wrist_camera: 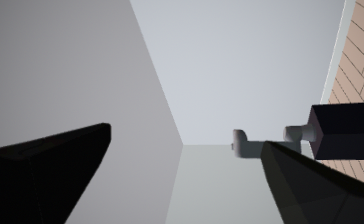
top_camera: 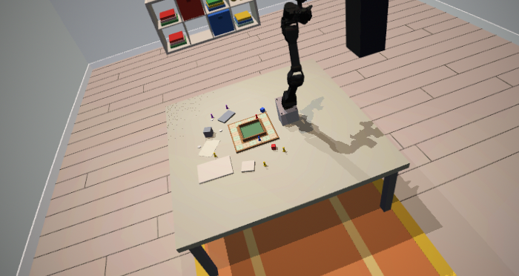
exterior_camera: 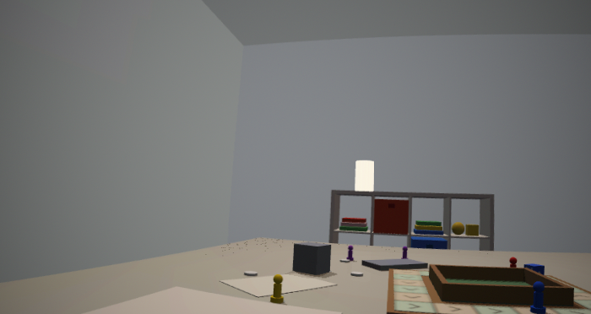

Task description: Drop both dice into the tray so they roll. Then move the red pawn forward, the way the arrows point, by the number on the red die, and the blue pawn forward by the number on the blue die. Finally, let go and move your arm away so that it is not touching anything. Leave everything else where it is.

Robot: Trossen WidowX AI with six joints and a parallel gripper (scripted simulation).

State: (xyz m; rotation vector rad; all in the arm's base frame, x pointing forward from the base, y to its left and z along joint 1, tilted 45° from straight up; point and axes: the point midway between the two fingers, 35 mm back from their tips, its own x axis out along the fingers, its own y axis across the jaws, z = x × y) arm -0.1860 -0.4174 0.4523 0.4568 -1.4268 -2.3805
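Right now the die is 400 mm ahead of my gripper tip, 200 mm to the left of it and 740 mm below it. The rest, counted from my gripper tip: blue pawn: 470 mm ahead, 100 mm to the left, 730 mm below; red pawn: 420 mm ahead, 120 mm to the right, 730 mm below; grey slab: 620 mm ahead, 260 mm to the right, 750 mm below.
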